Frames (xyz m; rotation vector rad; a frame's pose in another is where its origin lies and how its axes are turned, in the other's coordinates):
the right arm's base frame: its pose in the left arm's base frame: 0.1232 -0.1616 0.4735 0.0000 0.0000 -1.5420
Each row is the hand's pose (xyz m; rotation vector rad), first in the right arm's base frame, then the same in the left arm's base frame.
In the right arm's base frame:
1: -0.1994 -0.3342 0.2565 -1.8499 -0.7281 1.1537
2: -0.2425 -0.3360 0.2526 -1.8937 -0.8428 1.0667
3: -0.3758 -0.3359 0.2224 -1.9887 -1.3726 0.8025
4: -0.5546 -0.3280 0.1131 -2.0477 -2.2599 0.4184
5: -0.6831 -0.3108 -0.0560 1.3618 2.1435 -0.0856
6: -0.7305 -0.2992 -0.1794 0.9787 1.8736 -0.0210
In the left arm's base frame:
1: -0.2166 0.0281 0.7300 -1.6793 0.7021 0.1000
2: -0.2196 0.0711 0.7261 -1.7959 0.6602 0.0630
3: -0.2234 0.2044 0.6959 -2.2421 0.3777 0.0293
4: -0.2206 0.3833 0.5866 -2.8920 -0.1842 0.2205
5: -0.2071 0.5123 0.4175 2.6105 0.6217 -0.6443
6: -0.1969 0.5600 0.2941 2.1459 0.7074 -0.9048

